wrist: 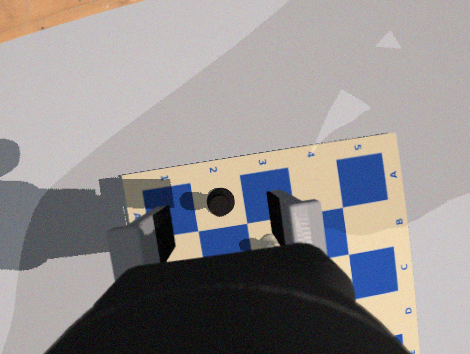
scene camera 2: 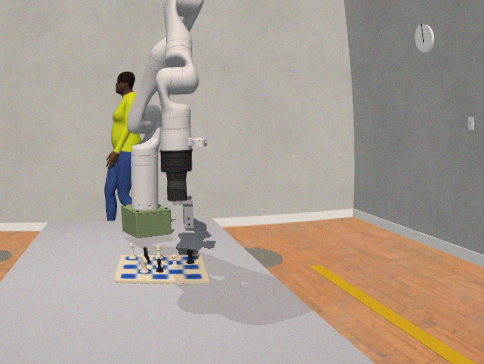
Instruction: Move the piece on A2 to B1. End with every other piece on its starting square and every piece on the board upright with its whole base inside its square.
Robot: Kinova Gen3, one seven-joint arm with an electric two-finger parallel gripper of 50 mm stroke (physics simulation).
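Places are measured from the arm's base along level axes (x ahead, y left, z up), in centimetres.
Pixels of known places: gripper, fingertip midpoint: (wrist: 220,219) (scene camera 2: 188,225); arm's base at its link origin: (scene camera 2: 145,207).
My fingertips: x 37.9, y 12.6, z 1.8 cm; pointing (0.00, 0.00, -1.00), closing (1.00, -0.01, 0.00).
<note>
Ahead of a thing's pixels: the offset from my fingertips to its middle. "spot": to the spot under its first point. Level surfaces: height alone.
The black piece {dx -0.2, dy +0.0, dz -7.9 cm} (scene camera 2: 190,257) (wrist: 220,202) stands upright on A2 of the blue and cream board (scene camera 2: 120,280) (wrist: 396,197). Square B1 {spot: dx -3.3, dy -3.1, dz -9.6 cm} (wrist: 187,246) shows partly as bare cream beside the left finger in the wrist view. My gripper (scene camera 2: 187,226) (wrist: 220,219) is open and empty, pointing down above the board. In the wrist view, the black piece shows in the gap between the fingers, slightly beyond their middle line. A white piece {dx +3.2, dy -4.0, dz -8.0 cm} (scene camera 2: 174,261) (wrist: 268,241) stands on B3, partly hidden by the right finger and gripper body in the wrist view.
Several other black and white pieces, among them a leaning-looking white one {dx +7.7, dy -11.5, dz -7.6 cm} (scene camera 2: 144,265) and a black one {dx +7.0, dy -7.8, dz -8.0 cm} (scene camera 2: 159,265), stand on the board. The green base block (scene camera 2: 146,221) is behind the board on the grey table {dz -10.2 cm} (scene camera 2: 90,310). A person (scene camera 2: 122,125) stands behind the arm.
</note>
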